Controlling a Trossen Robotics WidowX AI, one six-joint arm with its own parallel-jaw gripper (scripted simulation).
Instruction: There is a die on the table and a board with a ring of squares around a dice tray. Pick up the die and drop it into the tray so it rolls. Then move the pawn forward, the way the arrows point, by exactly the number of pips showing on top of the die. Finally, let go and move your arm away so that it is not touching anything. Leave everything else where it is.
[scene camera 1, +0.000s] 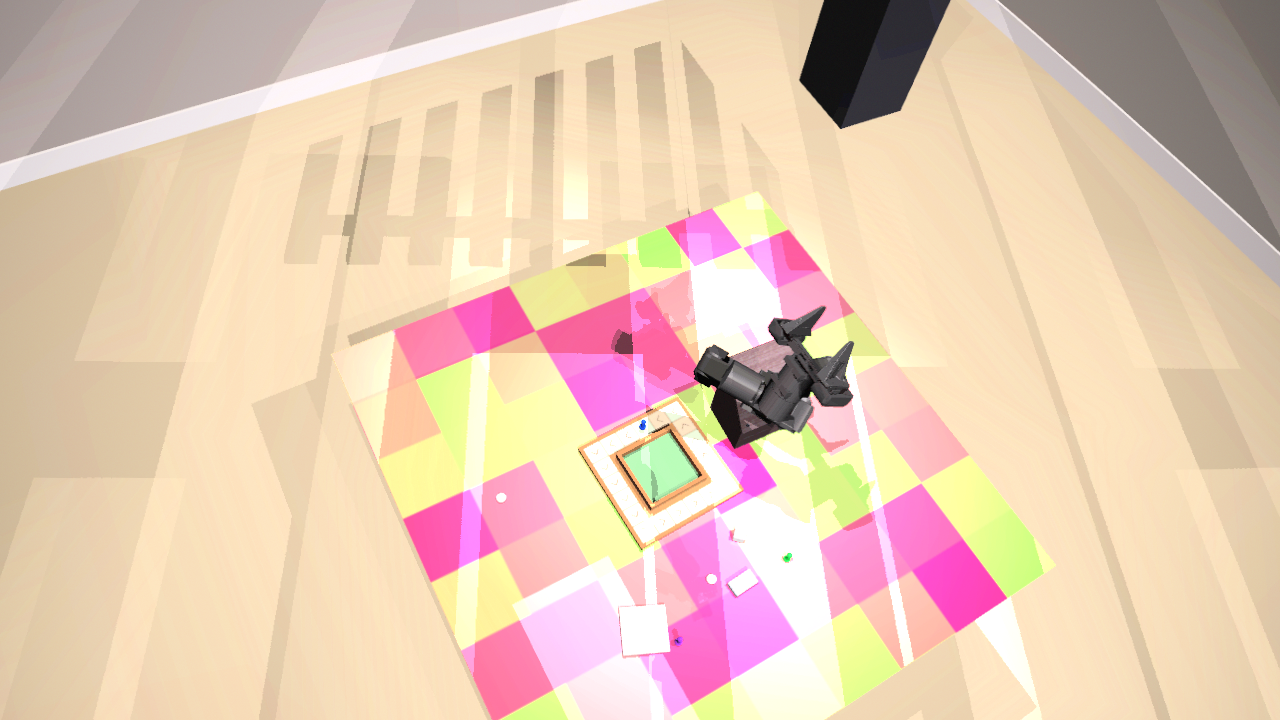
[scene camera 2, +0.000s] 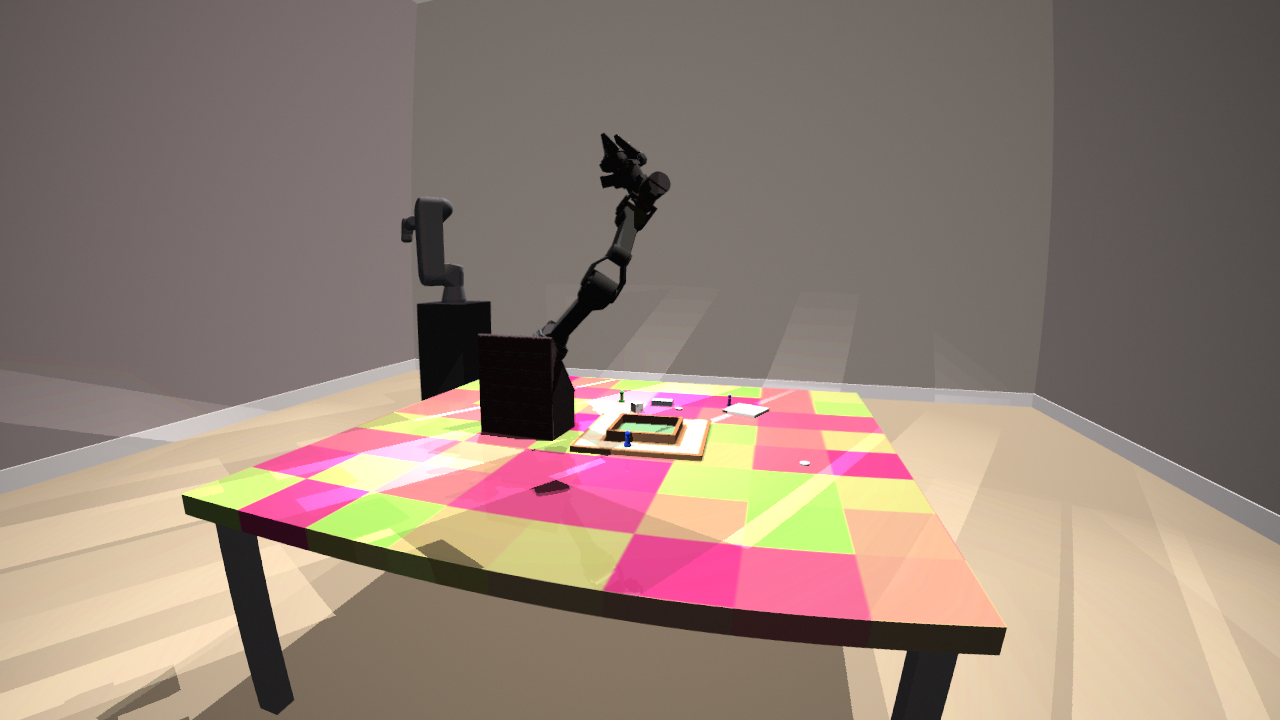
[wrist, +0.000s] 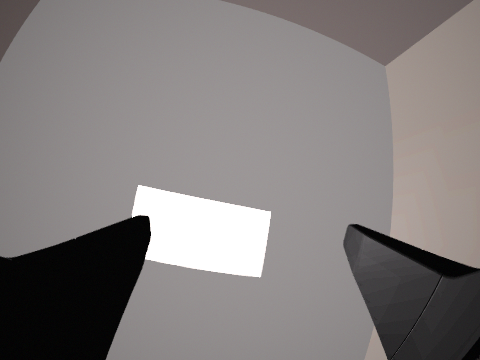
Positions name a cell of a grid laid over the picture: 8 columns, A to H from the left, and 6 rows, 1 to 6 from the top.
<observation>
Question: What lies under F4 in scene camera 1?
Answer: My gripper.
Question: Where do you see a white card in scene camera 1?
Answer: E6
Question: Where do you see my gripper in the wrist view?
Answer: E4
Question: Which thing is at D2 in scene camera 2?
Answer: My gripper.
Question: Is my gripper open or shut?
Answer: Open.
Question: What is my gripper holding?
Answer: Nothing.
</observation>
